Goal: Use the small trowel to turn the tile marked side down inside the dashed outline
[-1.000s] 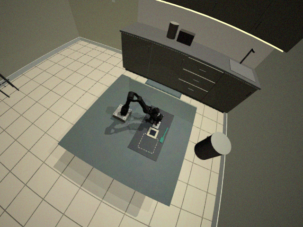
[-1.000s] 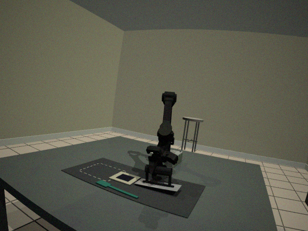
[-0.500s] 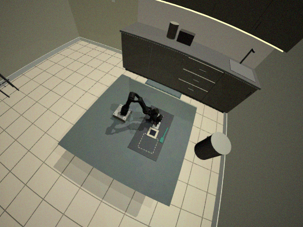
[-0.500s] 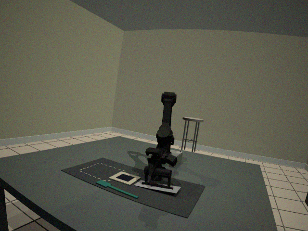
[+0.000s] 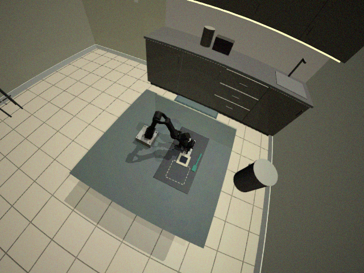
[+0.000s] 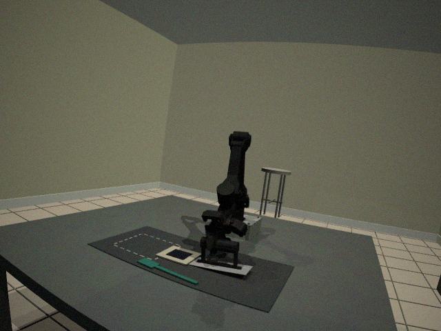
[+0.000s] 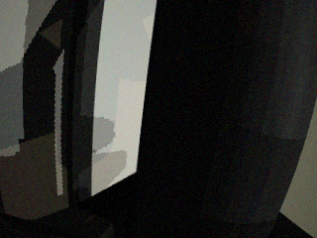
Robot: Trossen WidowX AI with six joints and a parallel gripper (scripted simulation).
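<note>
Right now my gripper tip is 80 mm to the left of the dark mat, 80 mm above it and 40 mm past it. From my gripper tip the other things lie so: tile: 120 mm to the right, 50 mm below, 40 mm behind; trowel: 30 mm behind, 10 mm below; green flat tool: 120 mm to the right, 90 mm ahead, 50 mm below.
</note>
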